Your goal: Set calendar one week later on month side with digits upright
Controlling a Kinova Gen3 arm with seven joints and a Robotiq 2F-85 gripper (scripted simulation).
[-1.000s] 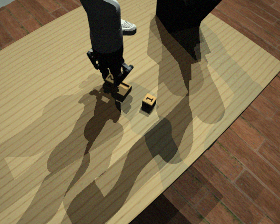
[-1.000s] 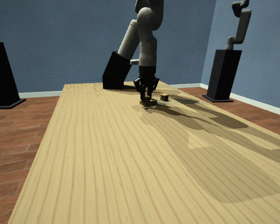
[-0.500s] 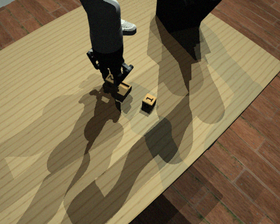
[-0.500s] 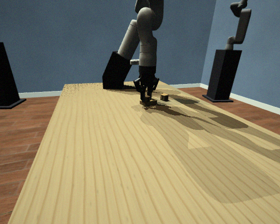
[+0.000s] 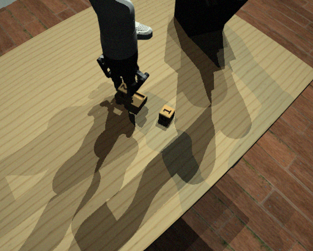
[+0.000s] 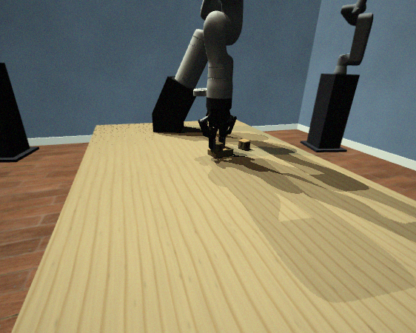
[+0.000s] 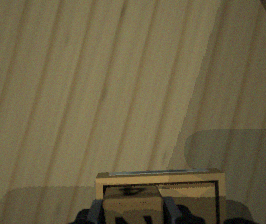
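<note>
The cube lies 10 mm below my hand. From my hand the other things lie so: wooden tray: 30 mm below, 10 mm to the left, 10 mm behind.
</note>
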